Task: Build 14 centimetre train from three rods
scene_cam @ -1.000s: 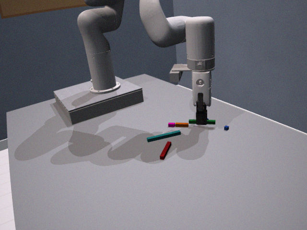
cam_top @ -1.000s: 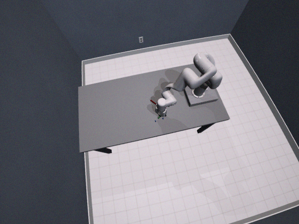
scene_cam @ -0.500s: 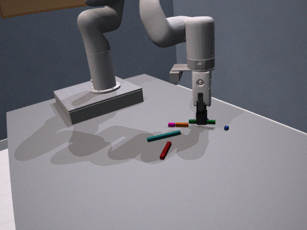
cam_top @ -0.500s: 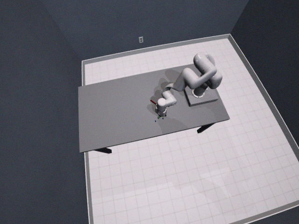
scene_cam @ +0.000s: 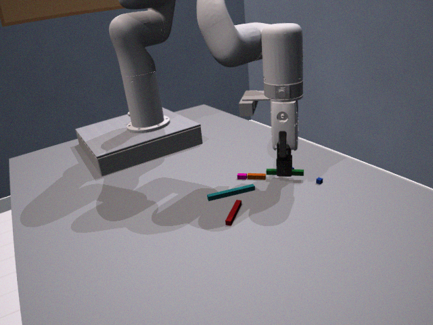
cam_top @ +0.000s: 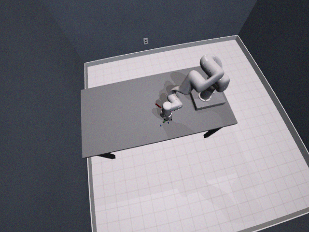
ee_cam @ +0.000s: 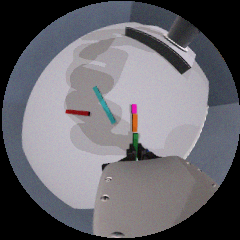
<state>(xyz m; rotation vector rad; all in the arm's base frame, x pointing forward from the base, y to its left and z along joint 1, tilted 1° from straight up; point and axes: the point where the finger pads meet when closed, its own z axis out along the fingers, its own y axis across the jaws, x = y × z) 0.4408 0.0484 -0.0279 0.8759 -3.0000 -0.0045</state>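
The green rod is 20 mm below my hand. From my hand the other things lie so: turquoise rod 120 mm to the right, 50 mm behind, 30 mm below; then orange rod 50 mm behind, 30 mm to the right, 30 mm below; then magenta rod 80 mm behind, 50 mm to the right, 30 mm below.
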